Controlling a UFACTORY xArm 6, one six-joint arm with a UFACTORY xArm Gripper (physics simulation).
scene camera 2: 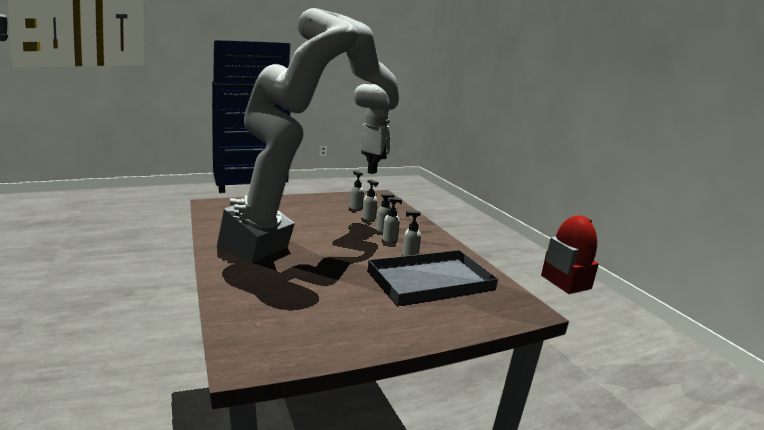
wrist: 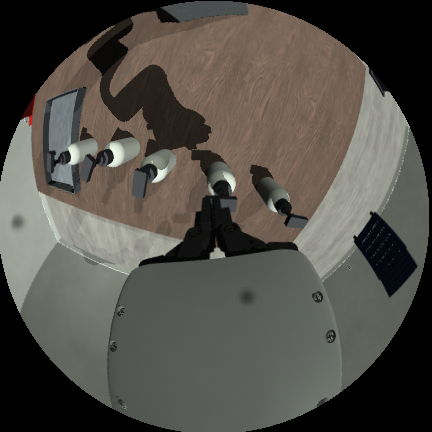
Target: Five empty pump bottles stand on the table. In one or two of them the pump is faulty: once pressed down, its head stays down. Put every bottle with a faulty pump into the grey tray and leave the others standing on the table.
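Places are measured from the arm's base along level axes (x ahead, y right, z down), in centimetres.
Pixels of known places: gripper, fingertip midpoint: (scene camera 2: 372,173) (wrist: 212,208); arm's base, link origin: (scene camera 2: 259,215).
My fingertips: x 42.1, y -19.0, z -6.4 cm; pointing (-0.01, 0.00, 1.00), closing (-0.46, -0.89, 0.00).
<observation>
Ahead of a thing's pixels: the offset from my fingertips to its middle. Level surfaces: height alone.
Five white pump bottles with dark heads stand upright in a row on the table. The nearest bottle @[dx +1.3, dy +31.7, dz +10.4 cm] (scene camera 2: 411,241) (wrist: 84,150) is beside the grey tray @[dx +0.0, dy +47.8, dz +15.9 cm] (scene camera 2: 449,294) (wrist: 65,112), which holds no bottle. The second @[dx +0.3, dy +18.8, dz +10.4 cm] (scene camera 2: 390,228) (wrist: 123,151), fourth @[dx +1.0, dy -2.0, dz +10.4 cm] (scene camera 2: 369,208) (wrist: 220,176) and farthest @[dx +0.2, dy -13.9, dz +10.4 cm] (scene camera 2: 356,198) (wrist: 271,193) have raised heads. The third bottle @[dx +1.6, dy +9.9, dz +11.1 cm] (scene camera 2: 381,219) (wrist: 161,164) is partly hidden by the second in the scene view; its head sits low, close to the collar. My gripper (scene camera 2: 372,170) (wrist: 212,208) is shut and empty, a little above the fourth bottle's head.
The arm's grey base (scene camera 2: 253,235) stands on the left side of the wooden table @[dz +17.4 cm] (scene camera 2: 320,341). The arm's shadow lies beside the row of bottles. A blue cabinet (scene camera 2: 229,128) (wrist: 385,255) stands behind the table, and a red object (scene camera 2: 577,243) is off its right edge.
</observation>
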